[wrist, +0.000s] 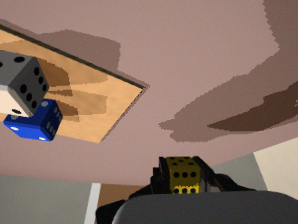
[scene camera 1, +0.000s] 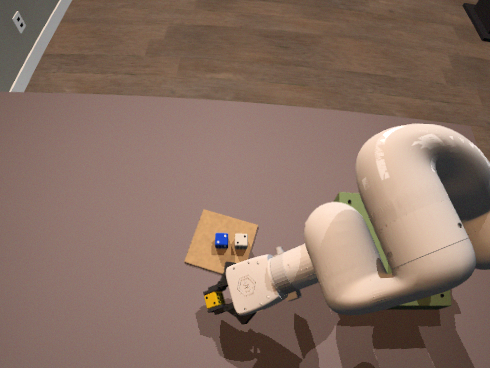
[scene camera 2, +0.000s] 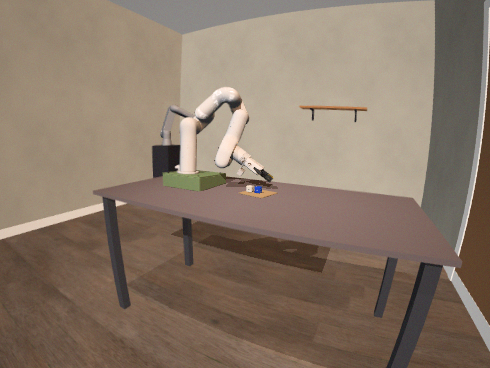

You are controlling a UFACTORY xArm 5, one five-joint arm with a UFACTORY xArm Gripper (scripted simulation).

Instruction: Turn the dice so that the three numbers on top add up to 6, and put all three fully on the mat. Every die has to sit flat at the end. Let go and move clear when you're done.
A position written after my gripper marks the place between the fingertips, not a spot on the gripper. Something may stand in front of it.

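Note:
My gripper (scene camera 1: 209,302), also (wrist: 177,169). Blue die (wrist: 43,125). Mat (scene camera 1: 202,252).

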